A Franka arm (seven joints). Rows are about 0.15 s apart.
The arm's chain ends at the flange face. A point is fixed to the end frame.
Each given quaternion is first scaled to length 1.
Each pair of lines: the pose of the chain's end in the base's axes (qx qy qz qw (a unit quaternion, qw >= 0); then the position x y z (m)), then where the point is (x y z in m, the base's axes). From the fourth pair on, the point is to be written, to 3 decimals.
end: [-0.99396, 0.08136, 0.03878, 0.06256, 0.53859, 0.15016, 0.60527]
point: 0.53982 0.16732 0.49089
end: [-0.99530, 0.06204, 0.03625, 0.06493, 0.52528, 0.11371, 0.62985]
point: 0.52675 0.13156 0.51558
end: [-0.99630, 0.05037, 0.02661, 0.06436, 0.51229, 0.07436, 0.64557]
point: 0.51573 0.09208 0.53132
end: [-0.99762, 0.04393, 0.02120, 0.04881, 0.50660, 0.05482, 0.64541]
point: 0.511 0.069 0.531
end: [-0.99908, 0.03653, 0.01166, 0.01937, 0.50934, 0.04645, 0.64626]
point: 0.516 0.054 0.531
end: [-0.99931, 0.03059, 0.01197, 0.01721, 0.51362, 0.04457, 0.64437]
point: 0.520 0.052 0.529
